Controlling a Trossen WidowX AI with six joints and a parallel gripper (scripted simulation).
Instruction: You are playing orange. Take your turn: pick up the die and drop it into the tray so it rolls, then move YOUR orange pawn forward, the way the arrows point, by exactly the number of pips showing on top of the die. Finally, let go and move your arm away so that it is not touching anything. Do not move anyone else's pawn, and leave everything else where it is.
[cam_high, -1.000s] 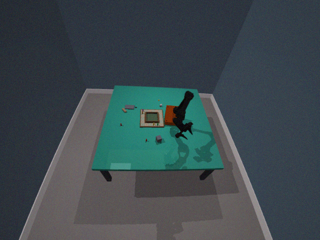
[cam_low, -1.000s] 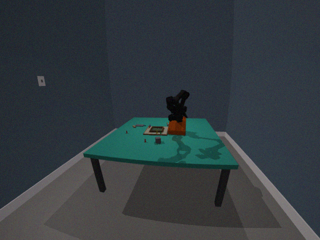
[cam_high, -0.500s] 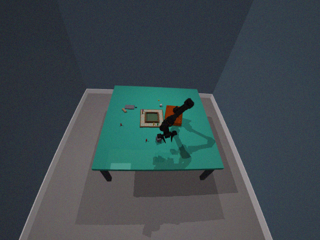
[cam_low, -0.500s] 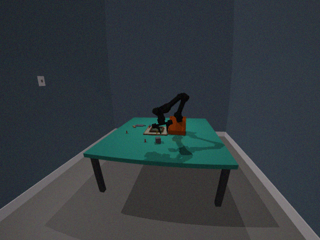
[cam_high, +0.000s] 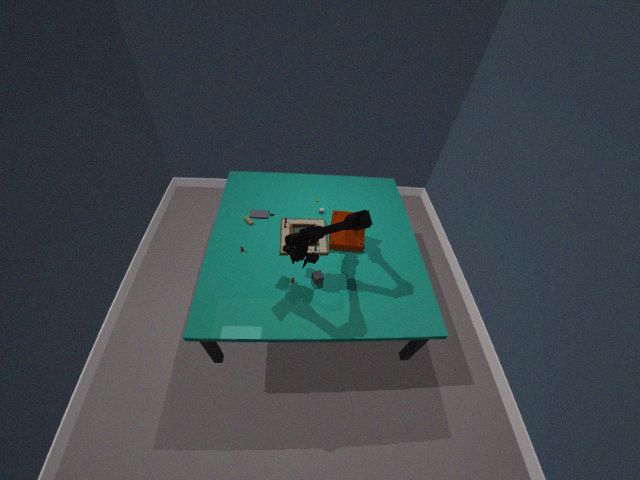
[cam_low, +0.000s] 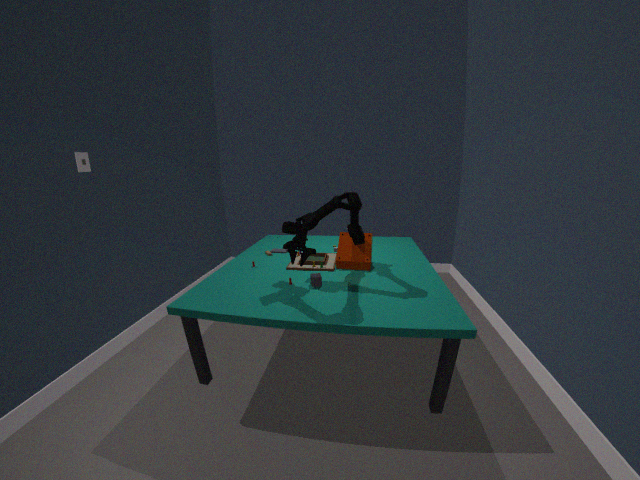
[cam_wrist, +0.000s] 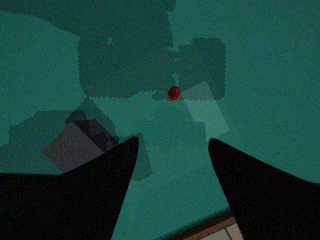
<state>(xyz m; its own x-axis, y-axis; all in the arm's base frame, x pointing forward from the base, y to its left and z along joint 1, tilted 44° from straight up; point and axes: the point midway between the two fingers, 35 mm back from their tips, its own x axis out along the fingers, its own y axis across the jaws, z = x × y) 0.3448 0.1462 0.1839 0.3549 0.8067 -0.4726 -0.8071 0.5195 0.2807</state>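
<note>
Right now my gripper tip is 22 cm past the grey die, 48 cm to the left of it and 8 cm above it. Also, from my gripper tip: dark green tray: 7 cm behind, 28 cm to the right, 8 cm below; green pawn: 12 cm behind, 16 cm to the right, 6 cm below; yellow pawn: 8 cm behind, 17 cm to the right, 6 cm below.
</note>
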